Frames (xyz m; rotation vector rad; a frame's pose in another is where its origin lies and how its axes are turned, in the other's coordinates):
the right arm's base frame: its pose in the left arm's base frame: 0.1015 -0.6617 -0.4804 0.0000 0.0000 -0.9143
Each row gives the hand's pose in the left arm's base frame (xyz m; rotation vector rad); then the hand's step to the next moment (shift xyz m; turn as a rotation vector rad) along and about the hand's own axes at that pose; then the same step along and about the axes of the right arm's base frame.
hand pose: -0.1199 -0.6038 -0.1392 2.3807 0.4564 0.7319
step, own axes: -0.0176 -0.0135 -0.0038 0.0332 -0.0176 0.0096
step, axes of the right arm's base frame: -0.0139 -0.0121 -0.0129 -0.0017 0.0385 -0.0046
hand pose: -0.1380 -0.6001 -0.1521 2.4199 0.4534 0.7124
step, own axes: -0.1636 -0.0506 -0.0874 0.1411 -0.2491 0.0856
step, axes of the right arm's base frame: -0.1169 -0.1490 -0.0330 -0.1006 0.2340 -0.1563
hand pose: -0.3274 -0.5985 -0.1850 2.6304 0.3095 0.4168
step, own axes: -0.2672 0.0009 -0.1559 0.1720 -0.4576 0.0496
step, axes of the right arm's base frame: -0.1728 -0.2471 0.0694 -0.2713 0.3479 -0.2163
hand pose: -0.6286 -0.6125 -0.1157 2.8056 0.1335 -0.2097
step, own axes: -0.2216 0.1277 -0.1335 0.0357 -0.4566 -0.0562
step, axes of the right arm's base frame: -0.0406 -0.2038 0.2002 -0.3639 0.2673 -0.0951
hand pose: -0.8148 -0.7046 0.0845 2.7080 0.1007 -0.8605
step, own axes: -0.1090 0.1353 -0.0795 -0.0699 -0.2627 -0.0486
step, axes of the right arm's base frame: 0.0664 -0.0818 0.1594 -0.2546 0.1065 0.0098
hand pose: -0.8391 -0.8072 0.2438 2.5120 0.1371 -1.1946
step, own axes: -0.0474 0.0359 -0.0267 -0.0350 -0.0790 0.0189
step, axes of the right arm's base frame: 0.0152 -0.0146 0.0617 -0.0883 -0.0012 -0.0058
